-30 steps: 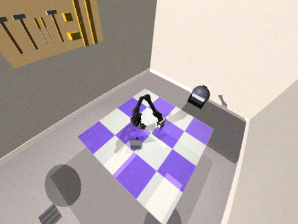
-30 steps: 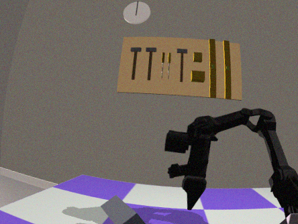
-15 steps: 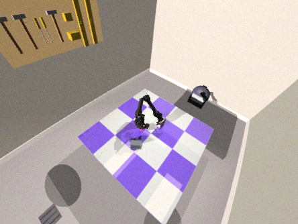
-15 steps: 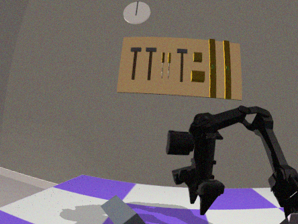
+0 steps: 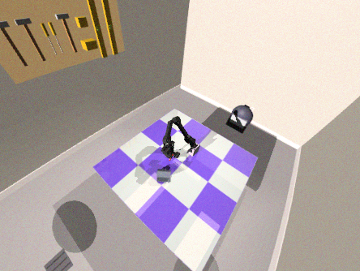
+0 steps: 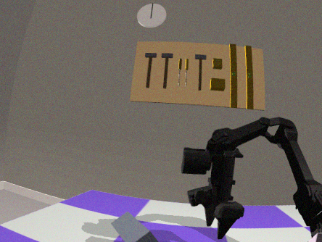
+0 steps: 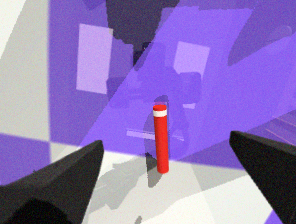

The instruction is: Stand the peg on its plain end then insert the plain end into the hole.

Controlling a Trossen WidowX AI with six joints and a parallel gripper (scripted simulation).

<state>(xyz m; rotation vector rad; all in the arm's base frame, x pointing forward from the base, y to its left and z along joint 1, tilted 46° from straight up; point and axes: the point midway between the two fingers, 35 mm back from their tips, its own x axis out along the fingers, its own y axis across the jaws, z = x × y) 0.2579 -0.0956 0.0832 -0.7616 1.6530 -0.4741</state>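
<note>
The red peg is 6 cm below my gripper tip and 1 cm behind it. The rest, counted from my gripper tip: grey sloped panel: 18 cm ahead, 7 cm to the left, 2 cm below.
</note>
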